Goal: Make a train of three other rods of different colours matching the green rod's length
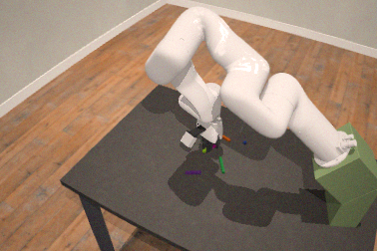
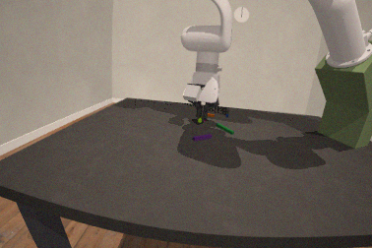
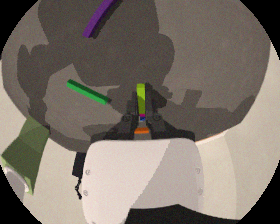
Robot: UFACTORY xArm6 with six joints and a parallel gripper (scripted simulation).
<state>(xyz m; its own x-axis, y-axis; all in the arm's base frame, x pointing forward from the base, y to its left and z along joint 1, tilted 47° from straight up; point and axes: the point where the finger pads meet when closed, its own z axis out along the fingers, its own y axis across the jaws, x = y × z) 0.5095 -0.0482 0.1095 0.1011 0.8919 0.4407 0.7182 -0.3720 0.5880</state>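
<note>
The lime rod lies 2 cm below my hand. Round my hand: green rod 9 cm behind, 3 cm to the left, 3 cm below; then magenta rod 4 cm to the right, 3 cm below, 1 cm behind; then orange rod 10 cm to the right, 3 cm below, 2 cm behind.
</note>
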